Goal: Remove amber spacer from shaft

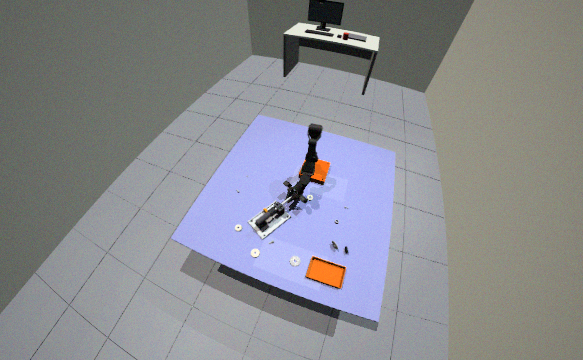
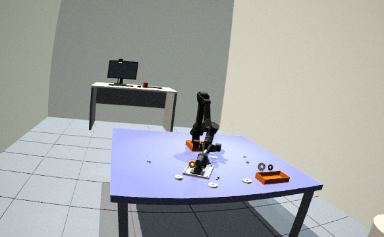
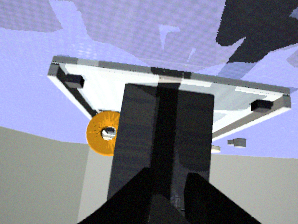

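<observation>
The thin grey shaft lies 4 cm ahead of my gripper tip, 3 cm to the right of it and 2 cm above it. Also, from my gripper tip: orange tray (37 cm ahead, 30 cm to the left, 5 cm below).
</observation>
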